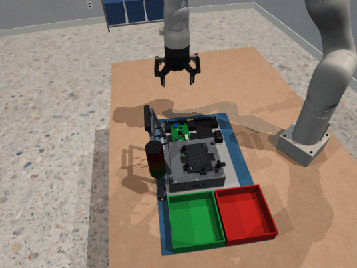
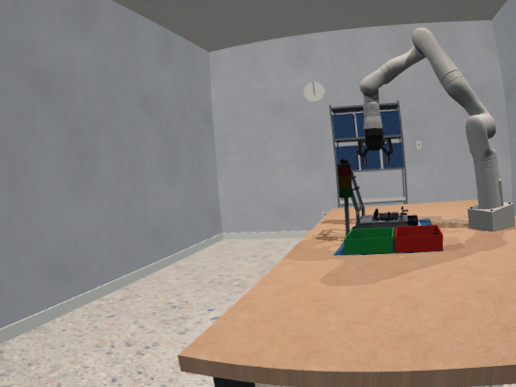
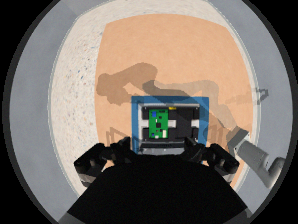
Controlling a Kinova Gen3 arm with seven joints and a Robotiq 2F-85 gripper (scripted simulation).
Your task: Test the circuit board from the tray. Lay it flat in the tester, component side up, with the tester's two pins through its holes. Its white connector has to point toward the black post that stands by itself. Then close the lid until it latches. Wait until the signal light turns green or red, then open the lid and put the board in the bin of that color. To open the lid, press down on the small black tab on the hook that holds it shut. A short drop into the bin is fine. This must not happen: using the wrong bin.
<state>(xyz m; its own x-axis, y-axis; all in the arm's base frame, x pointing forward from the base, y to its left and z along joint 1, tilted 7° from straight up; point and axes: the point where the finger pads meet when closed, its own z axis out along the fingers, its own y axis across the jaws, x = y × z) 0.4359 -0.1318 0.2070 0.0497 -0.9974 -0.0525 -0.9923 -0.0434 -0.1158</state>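
The green circuit board is 10 mm to the left of my hand and 230 mm below it. Also, from my hand: red bin 170 mm behind, 370 mm to the left, 240 mm below; green bin 20 mm behind, 370 mm to the left, 240 mm below; tester lid 70 mm ahead, 180 mm to the left, 70 mm below.
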